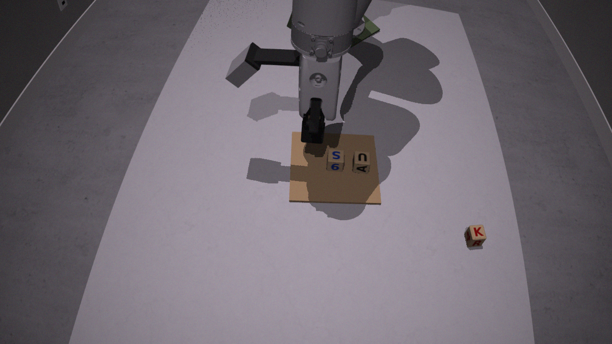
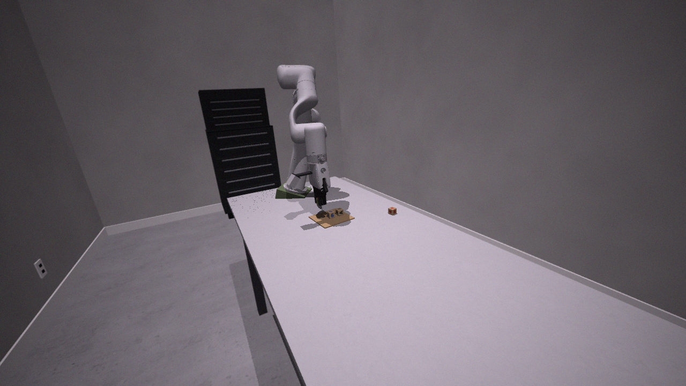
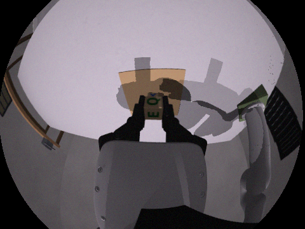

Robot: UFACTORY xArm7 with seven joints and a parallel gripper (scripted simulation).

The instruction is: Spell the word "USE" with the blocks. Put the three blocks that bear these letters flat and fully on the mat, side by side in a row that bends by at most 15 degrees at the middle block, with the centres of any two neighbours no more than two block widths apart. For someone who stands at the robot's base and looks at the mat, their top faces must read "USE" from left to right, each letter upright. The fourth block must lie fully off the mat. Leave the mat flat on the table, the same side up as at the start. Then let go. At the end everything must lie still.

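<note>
Right now the S block is 40 mm to the left of my hand and 80 mm below it. Also, from my hand: U block 80 mm to the left, 80 mm below; tan mat 40 mm to the left, 90 mm below; E block 10 mm below.
</note>
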